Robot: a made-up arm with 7 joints. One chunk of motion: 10 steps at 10 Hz.
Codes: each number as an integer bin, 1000 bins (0 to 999) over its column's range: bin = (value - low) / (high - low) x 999, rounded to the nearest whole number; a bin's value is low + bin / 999 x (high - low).
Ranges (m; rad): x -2..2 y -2..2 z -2..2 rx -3.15..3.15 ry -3.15..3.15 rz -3.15..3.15
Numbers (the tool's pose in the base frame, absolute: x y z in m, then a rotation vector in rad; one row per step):
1: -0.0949 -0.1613 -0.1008 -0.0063 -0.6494 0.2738
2: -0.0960 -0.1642 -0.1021 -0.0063 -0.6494 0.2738
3: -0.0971 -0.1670 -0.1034 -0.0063 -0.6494 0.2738
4: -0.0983 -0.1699 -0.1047 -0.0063 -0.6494 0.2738
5: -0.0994 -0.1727 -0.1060 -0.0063 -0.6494 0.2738
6: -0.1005 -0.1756 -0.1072 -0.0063 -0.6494 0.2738
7: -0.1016 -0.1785 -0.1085 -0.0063 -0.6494 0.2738
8: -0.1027 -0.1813 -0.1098 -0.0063 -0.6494 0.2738
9: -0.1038 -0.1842 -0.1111 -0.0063 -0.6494 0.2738
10: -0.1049 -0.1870 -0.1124 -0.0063 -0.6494 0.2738
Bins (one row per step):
1: 476 459 474 499 397 543
2: 476 458 474 499 397 543
3: 475 458 474 499 397 543
4: 475 457 473 499 397 543
5: 475 456 473 499 397 543
6: 474 456 473 499 397 543
7: 474 455 472 499 397 543
8: 474 454 472 499 397 543
9: 474 453 472 499 397 543
10: 473 453 471 499 397 543

